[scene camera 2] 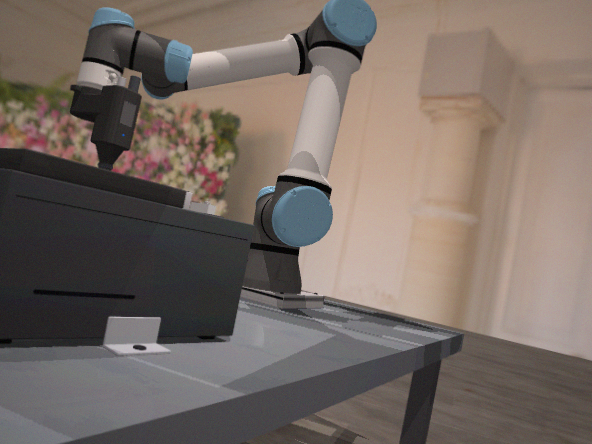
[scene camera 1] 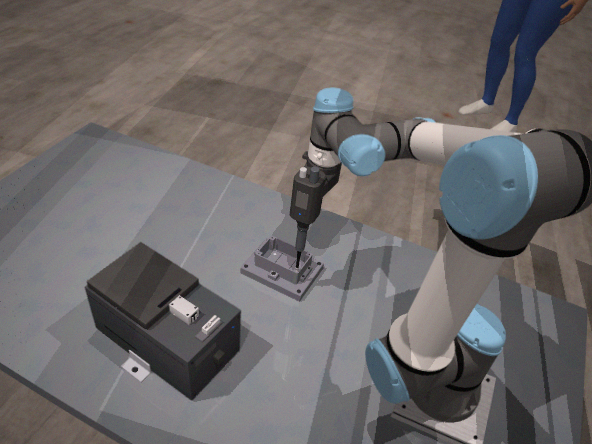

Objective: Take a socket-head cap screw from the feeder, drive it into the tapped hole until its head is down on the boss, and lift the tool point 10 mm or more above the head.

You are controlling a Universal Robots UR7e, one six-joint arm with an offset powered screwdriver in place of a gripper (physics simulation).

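My screwdriver [scene camera 1: 298,266] points down at the grey housing [scene camera 1: 286,272], its thin bit reaching the inner corner nearest the robot base. A small pale spot shows at the bit's tip; whether it is a screw head or the boss, and whether they touch, is too small to tell. The tapped hole is not distinguishable there. In scene camera 2 the screwdriver body [scene camera 2: 115,122] shows above the feeder, with its bit hidden behind it. The black screw feeder [scene camera 1: 145,345] [scene camera 2: 125,255] stands apart from the housing, with a white block [scene camera 1: 184,309] and a small white pick-up part [scene camera 1: 211,325] on top.
The grey table [scene camera 1: 165,200] [scene camera 2: 290,360] carries the feeder, housing and arm base plate [scene camera 1: 482,415] [scene camera 2: 300,301]. A white angle bracket [scene camera 1: 136,370] [scene camera 2: 132,332] stands against the feeder's side. A person in blue trousers [scene camera 1: 525,55] stands behind the table.
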